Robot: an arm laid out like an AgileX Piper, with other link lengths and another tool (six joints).
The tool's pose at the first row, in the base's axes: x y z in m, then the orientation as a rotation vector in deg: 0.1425 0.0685 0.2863 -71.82 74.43 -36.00
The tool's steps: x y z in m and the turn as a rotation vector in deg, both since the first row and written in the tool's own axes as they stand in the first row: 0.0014 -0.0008 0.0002 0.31 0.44 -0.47; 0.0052 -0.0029 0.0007 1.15 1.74 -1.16; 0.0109 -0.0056 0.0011 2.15 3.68 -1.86; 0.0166 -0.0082 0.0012 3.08 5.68 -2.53; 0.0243 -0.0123 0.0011 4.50 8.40 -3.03; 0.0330 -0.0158 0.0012 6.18 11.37 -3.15; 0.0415 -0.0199 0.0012 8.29 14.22 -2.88; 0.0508 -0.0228 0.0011 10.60 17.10 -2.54; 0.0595 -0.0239 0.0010 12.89 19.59 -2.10; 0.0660 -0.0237 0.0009 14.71 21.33 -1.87
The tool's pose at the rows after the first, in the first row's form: 0.1432 0.0671 0.2865 -71.83 74.39 -36.82; 0.1452 0.0632 0.2870 -71.41 74.68 -38.71; 0.1477 0.0574 0.2874 -70.73 75.41 -41.14; 0.1499 0.0516 0.2877 -70.06 76.21 -43.56; 0.1528 0.0434 0.2888 -68.67 77.44 -46.65; 0.1560 0.0346 0.2889 -66.69 78.91 -49.77; 0.1592 0.0257 0.2897 -64.04 80.25 -52.75; 0.1622 0.0165 0.2890 -61.10 81.49 -55.77; 0.1645 0.0083 0.2870 -58.16 82.44 -58.41; 0.1659 0.0024 0.2845 -55.94 82.91 -60.41
